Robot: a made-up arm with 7 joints.
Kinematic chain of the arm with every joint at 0, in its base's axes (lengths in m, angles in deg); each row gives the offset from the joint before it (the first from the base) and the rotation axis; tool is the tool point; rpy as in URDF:
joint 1: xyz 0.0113 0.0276 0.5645 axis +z
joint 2: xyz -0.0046 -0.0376 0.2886 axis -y
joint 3: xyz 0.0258 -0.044 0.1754 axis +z
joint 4: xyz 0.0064 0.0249 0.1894 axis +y
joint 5: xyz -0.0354 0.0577 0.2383 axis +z
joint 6: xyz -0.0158 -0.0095 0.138 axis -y
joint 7: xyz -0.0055 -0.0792 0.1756 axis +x
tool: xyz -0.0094 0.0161 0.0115 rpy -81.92 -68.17 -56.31
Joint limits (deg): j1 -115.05..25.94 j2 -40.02..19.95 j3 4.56..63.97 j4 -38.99..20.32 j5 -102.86..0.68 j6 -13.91..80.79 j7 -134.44..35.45
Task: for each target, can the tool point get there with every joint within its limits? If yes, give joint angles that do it. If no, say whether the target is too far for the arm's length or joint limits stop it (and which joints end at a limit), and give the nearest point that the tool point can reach.
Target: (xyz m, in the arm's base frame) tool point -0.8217 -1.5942 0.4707
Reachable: no: too far | nearest point -0.3311 -0.5275 1.2525 | short by 1.411 m
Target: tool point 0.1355 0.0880 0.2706
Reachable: no: joint limits stop it (at a limit: joint 1, joint 2, joint 3, joint 4, joint 6, joint 7) | nearest point 0.2534 0.5501 1.1855 | short by 1.032 m
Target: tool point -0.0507 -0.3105 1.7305
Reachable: yes | joints -98.64 -24.49 20.83 7.37 -68.02 3.28 19.60
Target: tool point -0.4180 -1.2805 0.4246
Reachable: no: too far | nearest point -0.2596 -0.5269 1.2245 | short by 1.110 m
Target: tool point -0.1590 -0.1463 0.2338
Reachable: no: joint limits stop it (at a limit: joint 1, joint 2, joint 4, joint 6, joint 7) | nearest point -0.4717 -0.2984 1.1835 | short by 1.011 m
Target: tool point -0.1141 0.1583 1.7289
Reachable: yes | joints -94.46 -1.04 38.46 0.36 -22.62 30.56 -81.19
